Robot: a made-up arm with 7 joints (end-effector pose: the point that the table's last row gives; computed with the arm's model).
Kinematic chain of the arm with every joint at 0, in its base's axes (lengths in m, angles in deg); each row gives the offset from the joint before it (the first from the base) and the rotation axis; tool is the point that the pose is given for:
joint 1: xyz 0 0 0.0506 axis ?
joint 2: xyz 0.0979 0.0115 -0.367 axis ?
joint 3: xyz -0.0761 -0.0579 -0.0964 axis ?
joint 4: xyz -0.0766 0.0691 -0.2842 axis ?
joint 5: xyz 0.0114 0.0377 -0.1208 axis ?
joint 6: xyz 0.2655 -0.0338 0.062 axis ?
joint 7: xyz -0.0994 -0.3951 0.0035 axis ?
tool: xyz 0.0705 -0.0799 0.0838
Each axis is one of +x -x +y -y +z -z.
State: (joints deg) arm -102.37 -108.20 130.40 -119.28 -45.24 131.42 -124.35
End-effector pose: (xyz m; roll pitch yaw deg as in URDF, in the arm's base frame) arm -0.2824 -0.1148 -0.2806 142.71 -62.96 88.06
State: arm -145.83 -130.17 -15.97 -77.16 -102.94 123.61 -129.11
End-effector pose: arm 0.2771 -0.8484 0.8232 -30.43 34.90 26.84
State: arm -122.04 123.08 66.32 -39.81 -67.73 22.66 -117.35
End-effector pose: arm 0.6399 -0.3641 0.2386 104.93 27.63 -141.63
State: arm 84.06 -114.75 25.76 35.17 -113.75 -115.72 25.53
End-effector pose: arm 0.6282 1.0878 -0.1848 87.47 -21.62 62.42
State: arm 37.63 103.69 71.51 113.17 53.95 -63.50 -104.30
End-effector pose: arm 0.4026 -0.3823 -0.5154 11.34 -75.12 18.59
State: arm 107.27 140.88 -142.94 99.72 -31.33 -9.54 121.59
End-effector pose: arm -0.2798 -0.1724 -0.0462 -177.11 -14.40 153.82
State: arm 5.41 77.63 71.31 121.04 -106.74 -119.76 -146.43
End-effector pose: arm -0.0485 0.2309 -0.7377 147.64 0.91 -14.99
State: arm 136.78 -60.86 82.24 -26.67 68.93 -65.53 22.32
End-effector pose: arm 0.0785 -0.0626 0.1189 81.61 16.27 58.57
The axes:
joint 1: +x
joint 2: +z
joint 3: +y
joint 4: +x
joint 5: -y
joint 6: +x
joint 7: +y

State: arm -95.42 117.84 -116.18 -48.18 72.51 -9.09 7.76
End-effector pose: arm 0.3050 -0.7065 0.1615 -78.53 -71.99 139.97
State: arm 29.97 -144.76 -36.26 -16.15 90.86 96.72 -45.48
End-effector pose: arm -0.2009 0.0754 -0.4123 -102.13 -77.32 64.85
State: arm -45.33 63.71 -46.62 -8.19 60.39 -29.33 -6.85
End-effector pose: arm 0.2488 -0.7332 -0.1315 -88.76 -54.96 125.77
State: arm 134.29 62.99 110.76 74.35 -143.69 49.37 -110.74
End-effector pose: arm -0.0193 0.3621 -0.3280 61.96 19.83 121.89
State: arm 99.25 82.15 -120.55 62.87 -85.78 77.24 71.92
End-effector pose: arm -0.1688 0.4691 0.8027 -55.64 17.47 144.03
